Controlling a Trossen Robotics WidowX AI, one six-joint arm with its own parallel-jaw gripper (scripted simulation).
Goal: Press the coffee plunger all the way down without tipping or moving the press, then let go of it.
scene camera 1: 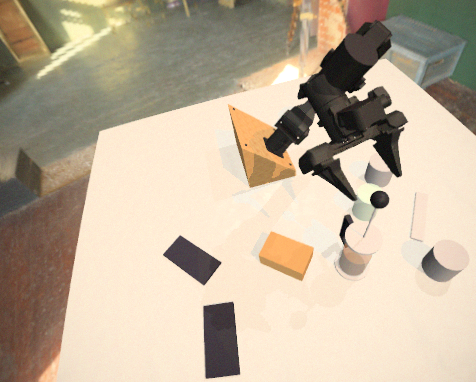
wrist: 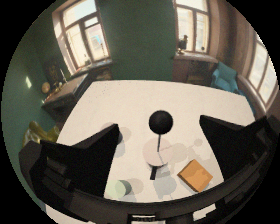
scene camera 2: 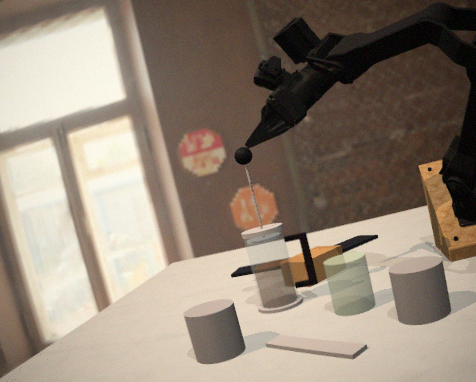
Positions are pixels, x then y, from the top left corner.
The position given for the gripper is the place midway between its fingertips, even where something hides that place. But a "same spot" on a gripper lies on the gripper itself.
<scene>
The gripper shows in scene camera 1, in the wrist view and in scene camera 2 [247,145]. A coffee press shows in scene camera 1, in the wrist view [157,152] and in scene camera 2. One and the same spot on the gripper: [wrist: 85,165] is [scene camera 1: 386,142]. One and the same spot on the coffee press: [scene camera 1: 361,240] is [scene camera 2: 259,228].
</scene>
